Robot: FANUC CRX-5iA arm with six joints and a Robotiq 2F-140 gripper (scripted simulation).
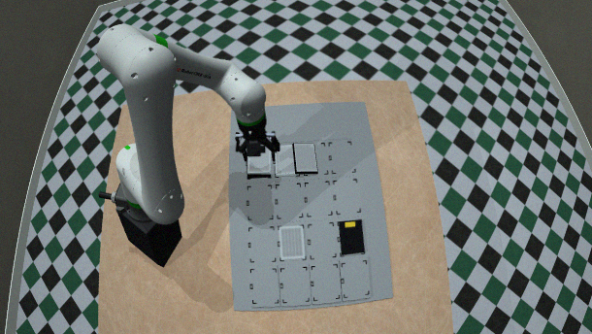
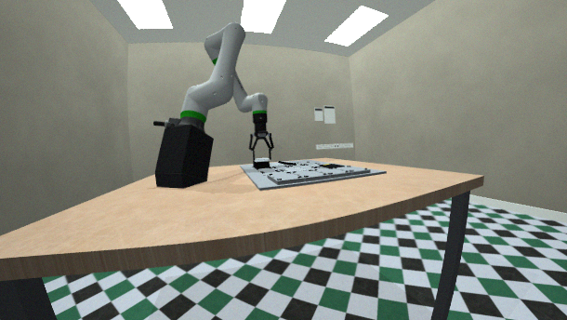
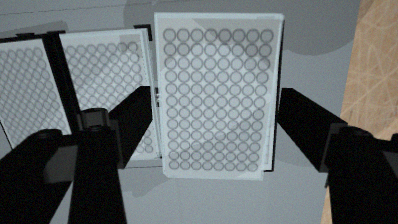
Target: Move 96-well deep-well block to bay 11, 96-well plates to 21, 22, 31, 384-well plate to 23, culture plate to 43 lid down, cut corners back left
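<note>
Right now the deep-well block is 10 mm behind my hand and 50 mm below it. The rest, counted from my hand: bay label 32: 180 mm ahead, 140 mm to the right, 70 mm below; then fine-welled plate: 140 mm ahead, 310 mm to the right, 60 mm below; then bay label reading 33: 200 mm ahead, 300 mm to the right, 70 mm below.
</note>
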